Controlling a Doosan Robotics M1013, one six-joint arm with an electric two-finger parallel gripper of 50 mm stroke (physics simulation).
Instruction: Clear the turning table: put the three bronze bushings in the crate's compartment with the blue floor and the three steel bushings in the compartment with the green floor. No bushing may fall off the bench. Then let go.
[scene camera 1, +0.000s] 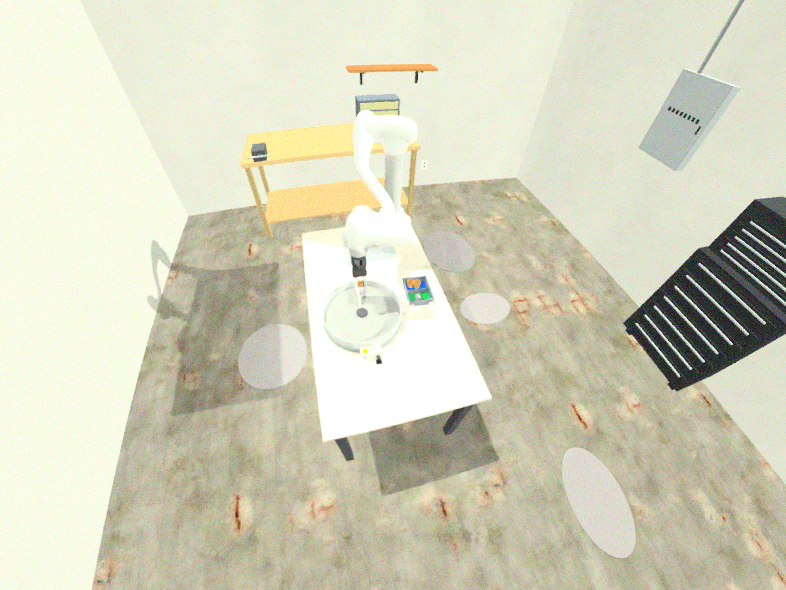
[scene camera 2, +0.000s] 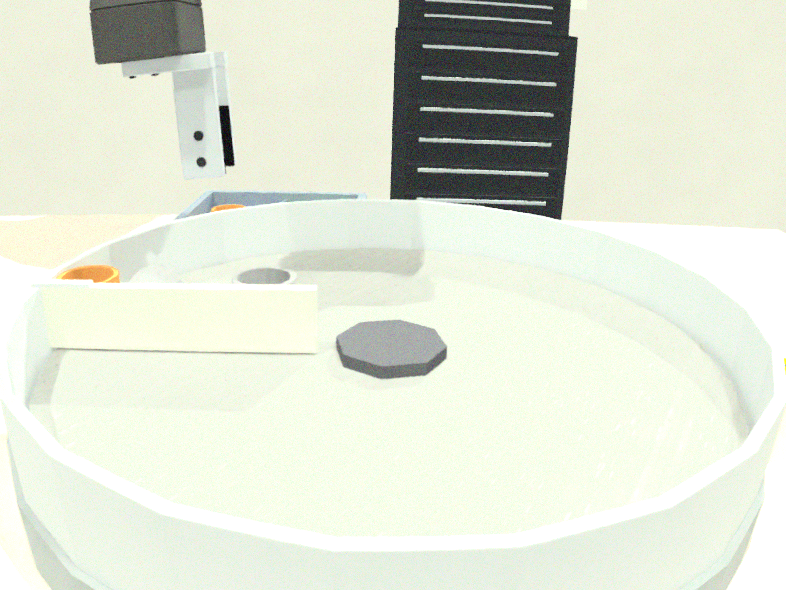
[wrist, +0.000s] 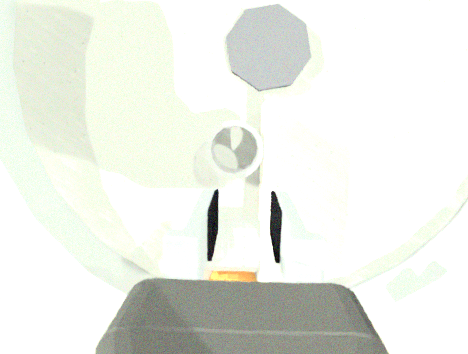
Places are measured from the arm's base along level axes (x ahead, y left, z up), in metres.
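Where they show: gripper, between the fingertips: (scene camera 1: 360, 286) (scene camera 2: 211, 171) (wrist: 244, 211).
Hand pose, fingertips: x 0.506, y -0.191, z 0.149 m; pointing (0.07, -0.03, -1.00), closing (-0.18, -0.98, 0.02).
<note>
After its pixels a point has its place.
The turning table (scene camera 1: 378, 328) @[x 0.729, y -0.183, z 0.048 m] (scene camera 2: 482, 438) @[x 0.626, y -0.322, z 0.047 m] bears an upright bronze bushing (scene camera 2: 88, 273) @[x 0.423, y -0.155, z 0.081 m] (wrist: 232, 276) @[x 0.445, y -0.174, z 0.080 m] near its wall and an upright steel bushing (scene camera 2: 263, 274) (wrist: 248, 150) nearer the hub. A pale, washed-out shape between these two in scene camera 2 may be another steel bushing; I cannot tell. My gripper (scene camera 2: 219, 166) @[x 0.506, y -0.191, z 0.149 m] (wrist: 244, 211) @[x 0.506, y -0.191, z 0.149 m] is partly open and empty, above the table; in the wrist view the steel bushing shows just beyond the fingertips. The crate (scene camera 1: 429, 288) @[x 0.587, y 0.200, z 0.042 m] (scene camera 2: 361, 195) @[x 0.661, y 0.177, z 0.044 m] holds two bronze bushings (scene camera 1: 413, 283) @[x 0.507, y 0.129, z 0.034 m] on blue and a small grey bushing (scene camera 1: 418, 295) @[x 0.607, y 0.117, z 0.038 m] on green.
A pale upright divider (scene camera 2: 184, 317) @[x 0.487, y -0.209, z 0.070 m] stands in the turning table beside the bushings, left of the dark hub (scene camera 1: 361, 312) @[x 0.604, y -0.229, z 0.055 m] (scene camera 2: 391, 348) @[x 0.602, y -0.236, z 0.055 m] (wrist: 269, 47) @[x 0.603, y -0.226, z 0.055 m]. A raised wall (scene camera 2: 431, 543) @[x 0.568, y -0.430, z 0.088 m] rings the turning table. A small yellow item (scene camera 1: 365, 350) @[x 0.826, y -0.293, z 0.053 m] is at its front edge.
</note>
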